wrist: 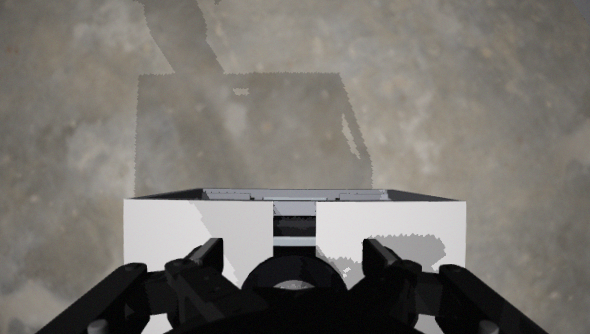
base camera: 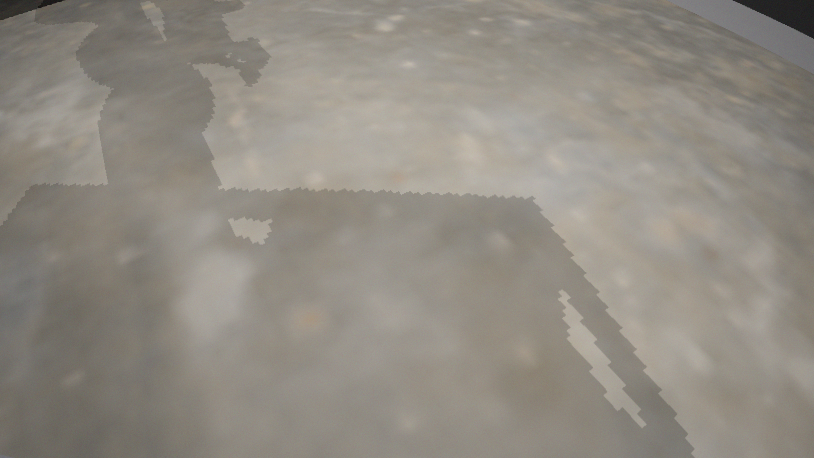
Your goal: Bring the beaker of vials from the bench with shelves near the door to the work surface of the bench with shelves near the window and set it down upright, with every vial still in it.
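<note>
My gripper (wrist: 293, 254) is open in the wrist view, its two black fingers wide apart with nothing between them. It hangs above the white top of my own mobile base. The beaker of vials does not show in either view, and neither do the bench near the door nor the bench near the window.
The mobile base (wrist: 390, 217) fills the lower middle of the wrist view. Mottled grey-brown floor (base camera: 426, 125) (wrist: 450, 100) lies around it, with the shadow of base and arm across it. A pale strip (base camera: 757, 31) with a dark area beyond runs along the upper right corner of the base camera view.
</note>
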